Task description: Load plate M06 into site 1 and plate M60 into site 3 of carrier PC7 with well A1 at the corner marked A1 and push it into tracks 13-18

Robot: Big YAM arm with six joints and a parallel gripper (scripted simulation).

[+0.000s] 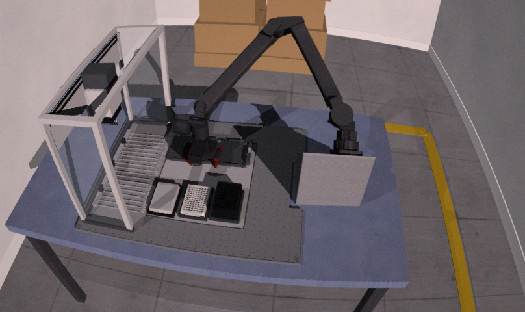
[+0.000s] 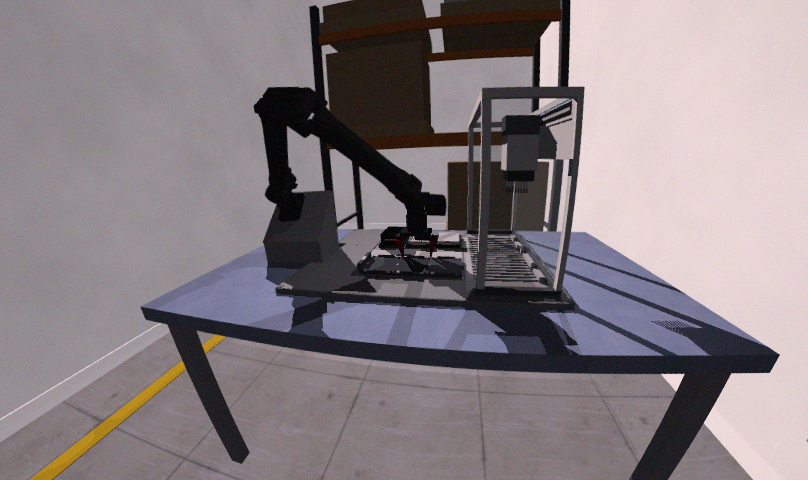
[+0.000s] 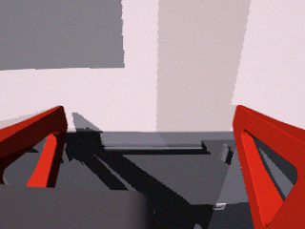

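Now: hand 13 cm short of the black nest S3, 18 cm to the right of it and 1 cm above it. Round my hand: dark plate carrier PC7: 1 cm behind, 8 cm to the right; then white 96-well plate M06: 1 cm ahead, 18 cm to the left, 1 cm above; then plate nest S2: 1 cm ahead, 18 cm to the left, 1 cm below.
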